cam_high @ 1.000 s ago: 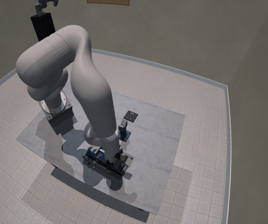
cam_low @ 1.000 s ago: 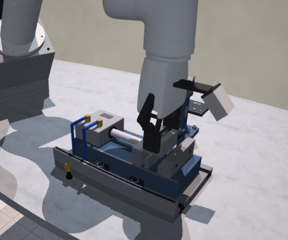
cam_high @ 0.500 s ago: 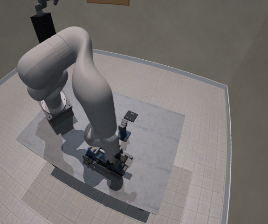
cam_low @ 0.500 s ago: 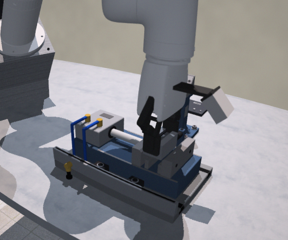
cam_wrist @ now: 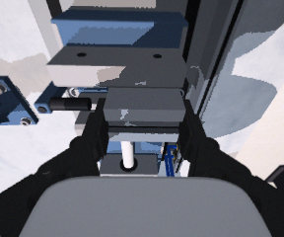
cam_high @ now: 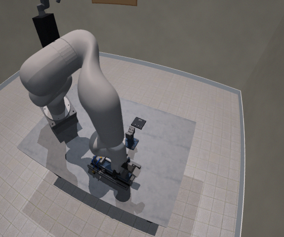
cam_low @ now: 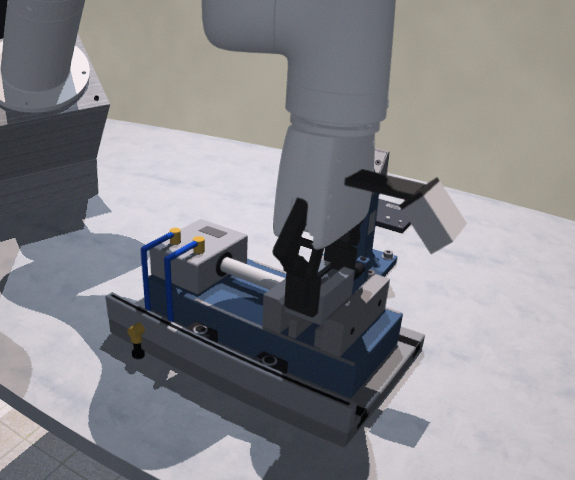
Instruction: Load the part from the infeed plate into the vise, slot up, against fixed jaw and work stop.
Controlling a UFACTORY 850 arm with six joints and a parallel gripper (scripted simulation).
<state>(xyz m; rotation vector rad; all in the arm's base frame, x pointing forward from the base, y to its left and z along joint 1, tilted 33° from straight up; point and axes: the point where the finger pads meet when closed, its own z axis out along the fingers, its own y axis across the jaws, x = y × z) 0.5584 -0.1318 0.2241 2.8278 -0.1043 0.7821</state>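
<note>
My gripper is now 10 mm above the part. Also, from my hand: black work stop (10 mm ahead, 70 mm to the left, 20 mm below); fixed jaw (30 mm ahead, 20 mm to the left, 40 mm below); moving jaw (30 mm behind, 20 mm to the left, 40 mm below).
</note>
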